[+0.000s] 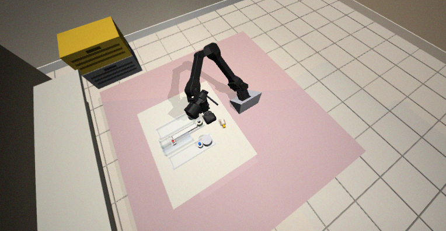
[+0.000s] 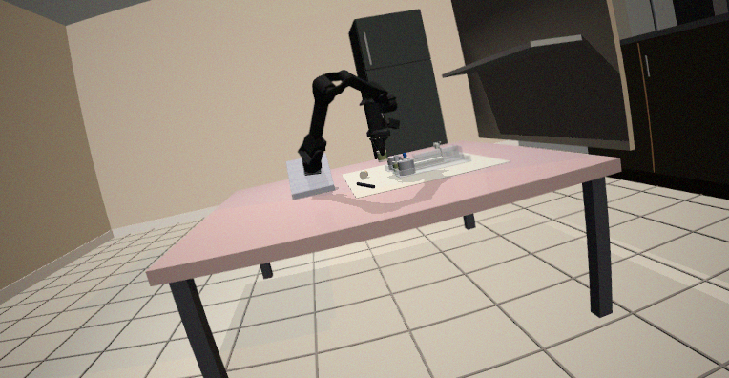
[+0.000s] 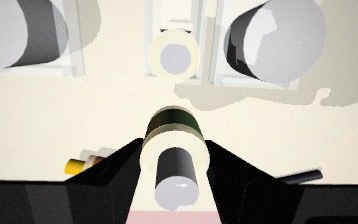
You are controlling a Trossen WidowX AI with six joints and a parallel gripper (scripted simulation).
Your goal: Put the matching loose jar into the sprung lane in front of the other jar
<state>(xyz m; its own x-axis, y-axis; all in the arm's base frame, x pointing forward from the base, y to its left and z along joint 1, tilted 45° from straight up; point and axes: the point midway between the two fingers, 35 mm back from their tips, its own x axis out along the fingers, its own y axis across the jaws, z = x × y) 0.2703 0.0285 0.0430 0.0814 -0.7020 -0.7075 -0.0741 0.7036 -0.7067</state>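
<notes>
My gripper tip is 20 cm short of the clear lane rack, 7 cm above it and 4 cm to the right of it. Round my gripper tip: black stick: 13 cm to the right, 9 cm behind, 8 cm below.
</notes>
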